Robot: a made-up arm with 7 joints.
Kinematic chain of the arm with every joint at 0, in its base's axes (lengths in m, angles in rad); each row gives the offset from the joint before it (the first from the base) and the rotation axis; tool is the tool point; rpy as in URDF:
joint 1: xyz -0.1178 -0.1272 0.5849 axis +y
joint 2: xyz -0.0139 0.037 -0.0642 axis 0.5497 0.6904 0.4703
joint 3: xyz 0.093 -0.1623 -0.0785 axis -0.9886 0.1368 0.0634
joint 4: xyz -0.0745 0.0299 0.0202 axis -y
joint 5: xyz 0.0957 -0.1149 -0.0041 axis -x
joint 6: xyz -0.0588 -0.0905 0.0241 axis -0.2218 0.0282 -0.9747
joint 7: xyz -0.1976 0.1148 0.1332 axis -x
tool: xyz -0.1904 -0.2 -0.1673 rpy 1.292 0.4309 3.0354
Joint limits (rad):
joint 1: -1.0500..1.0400
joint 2: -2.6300..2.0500
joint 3: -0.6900..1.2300
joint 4: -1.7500..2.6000
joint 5: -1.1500..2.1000
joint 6: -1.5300..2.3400
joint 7: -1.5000..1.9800
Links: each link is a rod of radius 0.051 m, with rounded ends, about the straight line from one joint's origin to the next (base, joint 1, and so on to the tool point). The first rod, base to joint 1, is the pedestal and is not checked.
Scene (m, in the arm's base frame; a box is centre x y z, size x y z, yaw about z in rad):
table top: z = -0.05
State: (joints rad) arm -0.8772 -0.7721 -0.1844 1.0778 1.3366 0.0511 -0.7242
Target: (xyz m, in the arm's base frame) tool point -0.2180 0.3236 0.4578
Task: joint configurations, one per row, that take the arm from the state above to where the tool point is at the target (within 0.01 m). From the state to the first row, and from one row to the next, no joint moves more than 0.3 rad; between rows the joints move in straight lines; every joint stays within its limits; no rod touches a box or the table.
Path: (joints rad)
1: -0.8420 -0.9936 0.0878 0.8565 1.3108 -0.2430 -0.4512
2: -0.8068 -1.2151 0.3599 0.6351 1.2850 -0.5371 -0.1781
3: -0.7716 -1.4366 0.6321 0.4138 1.2592 -0.8313 0.0949
4: -0.7365 -1.6581 0.9043 0.1924 1.2334 -1.1254 0.3680

